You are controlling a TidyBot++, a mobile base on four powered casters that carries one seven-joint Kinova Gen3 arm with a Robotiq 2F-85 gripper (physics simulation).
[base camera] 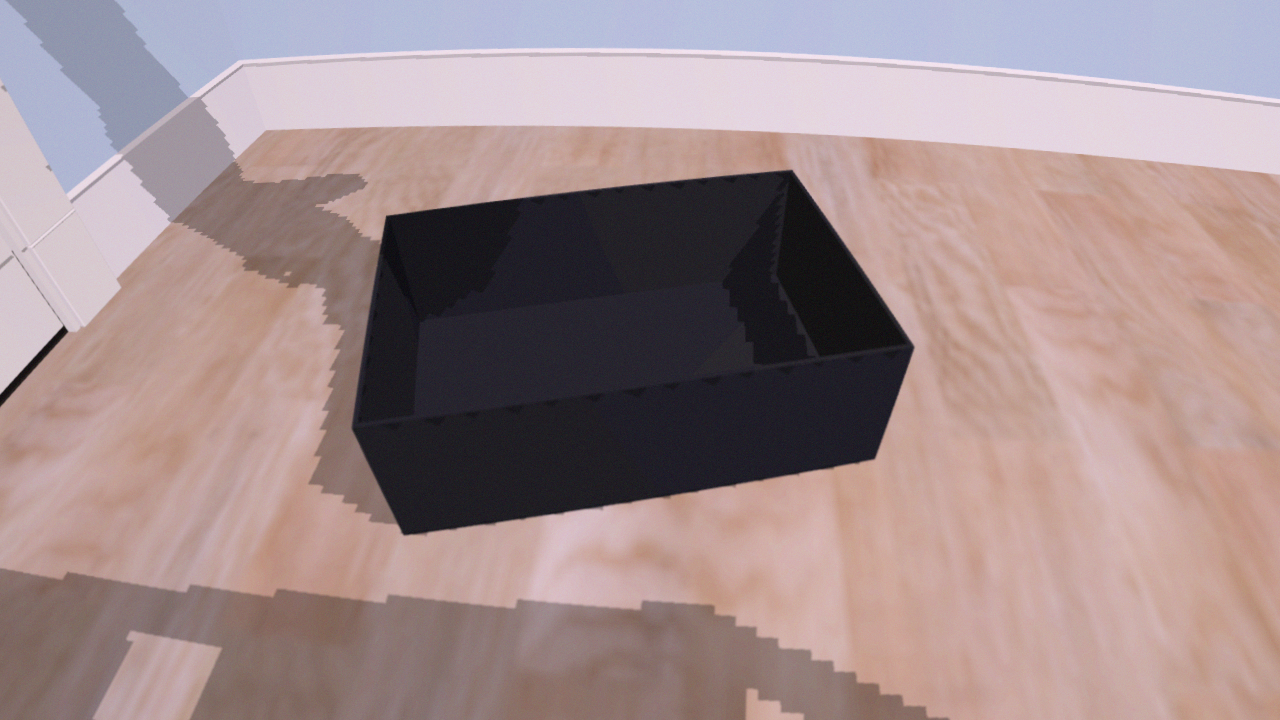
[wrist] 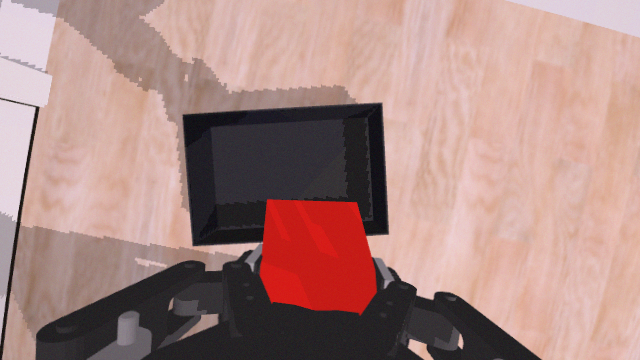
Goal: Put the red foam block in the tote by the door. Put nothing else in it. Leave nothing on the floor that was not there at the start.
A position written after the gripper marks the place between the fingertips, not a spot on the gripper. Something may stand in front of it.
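The gripper [wrist: 318, 265] shares the wrist view with a red foam block [wrist: 315, 254], which is out of frame in the base camera view. A black tote [base camera: 526, 357] is visible too, and the wrist view also shows the tote [wrist: 235, 160].
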